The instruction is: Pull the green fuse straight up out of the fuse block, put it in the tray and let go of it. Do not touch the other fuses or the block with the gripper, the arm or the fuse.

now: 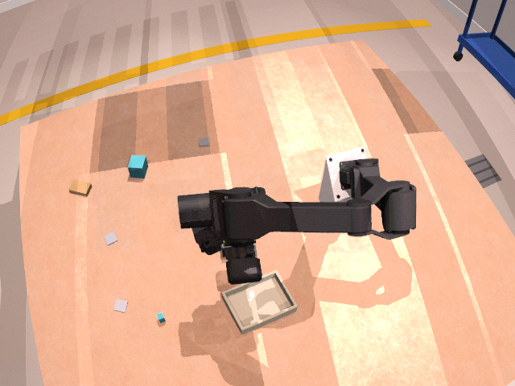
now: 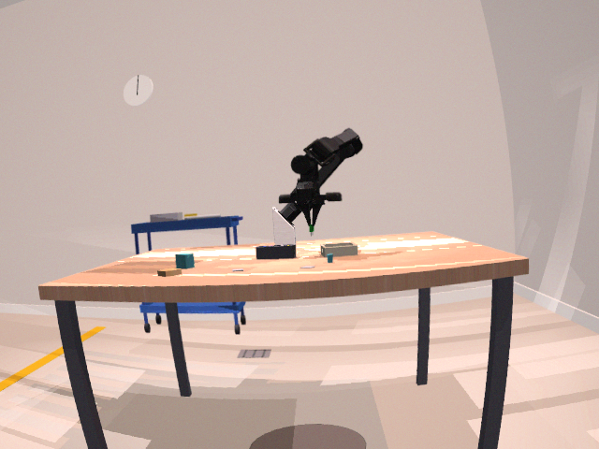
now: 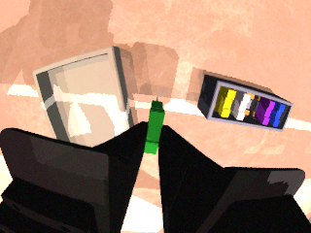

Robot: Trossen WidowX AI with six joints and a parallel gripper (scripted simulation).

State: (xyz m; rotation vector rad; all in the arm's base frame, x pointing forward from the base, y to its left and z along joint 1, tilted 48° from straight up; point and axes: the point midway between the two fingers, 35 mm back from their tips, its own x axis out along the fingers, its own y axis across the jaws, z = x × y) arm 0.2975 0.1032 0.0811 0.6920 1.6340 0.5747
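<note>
My gripper tip is now 2 cm past the beige tray, 8 cm to the right of it and 9 cm above it. From my gripper tip the other things lie so: yellow fuse: 8 cm to the right, 7 cm below; then white fuse: 10 cm to the right, 7 cm below; then green fuse: 1 cm below.
</note>
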